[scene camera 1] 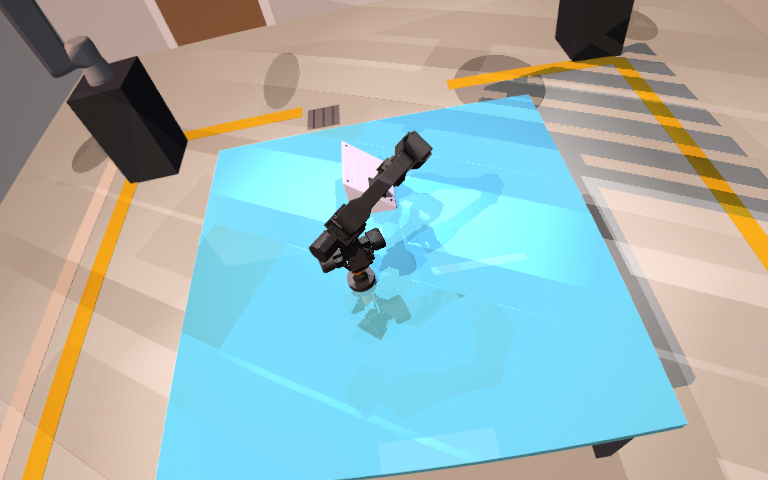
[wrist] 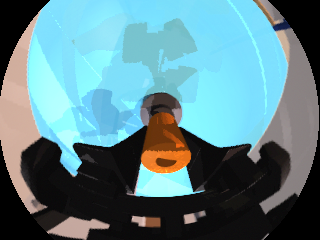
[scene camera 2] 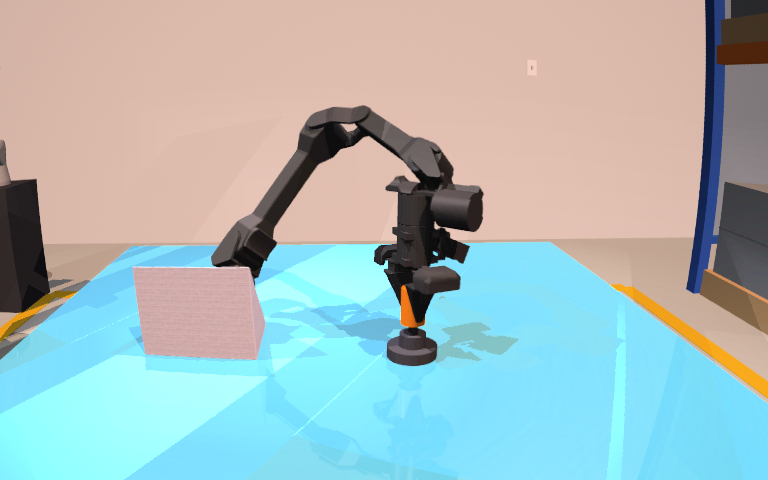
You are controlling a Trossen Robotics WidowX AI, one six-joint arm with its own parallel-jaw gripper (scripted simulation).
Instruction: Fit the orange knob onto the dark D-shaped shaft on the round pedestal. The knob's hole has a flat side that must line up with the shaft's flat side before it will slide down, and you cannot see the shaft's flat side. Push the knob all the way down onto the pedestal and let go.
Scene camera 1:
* my gripper: 357,267
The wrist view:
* my gripper: 162,129
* orange knob: 165,151
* dark round pedestal: 159,102
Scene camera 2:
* my gripper: 412,317
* dark round pedestal: 411,348
